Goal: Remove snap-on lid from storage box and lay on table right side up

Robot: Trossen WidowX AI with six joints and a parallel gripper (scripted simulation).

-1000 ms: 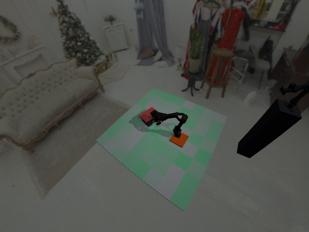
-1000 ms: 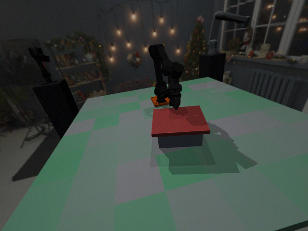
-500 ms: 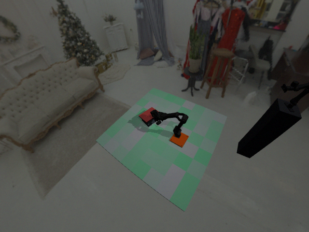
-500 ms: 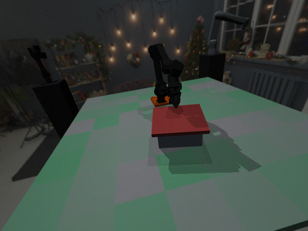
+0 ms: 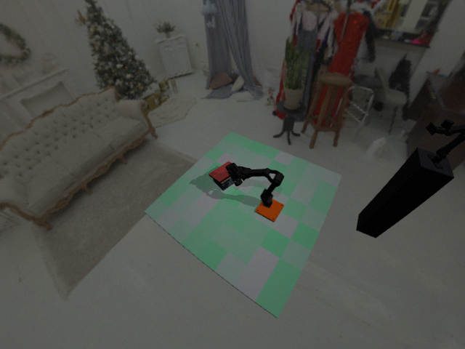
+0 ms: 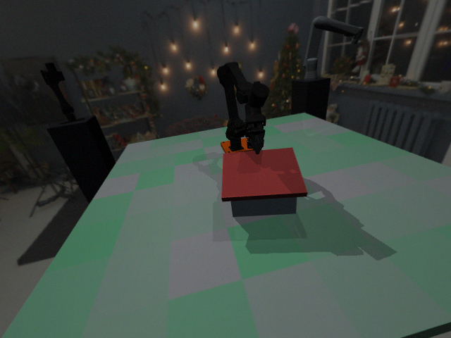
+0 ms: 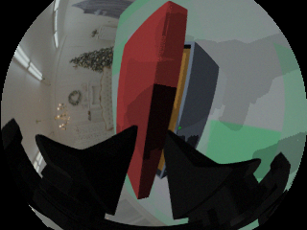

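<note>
Right now the lid is 70 mm ahead of my gripper tip, 30 mm to the right of it and 20 mm below it. The rest, counted from my gripper tip: storage box 80 mm below, 60 mm ahead, 20 mm to the right.
</note>
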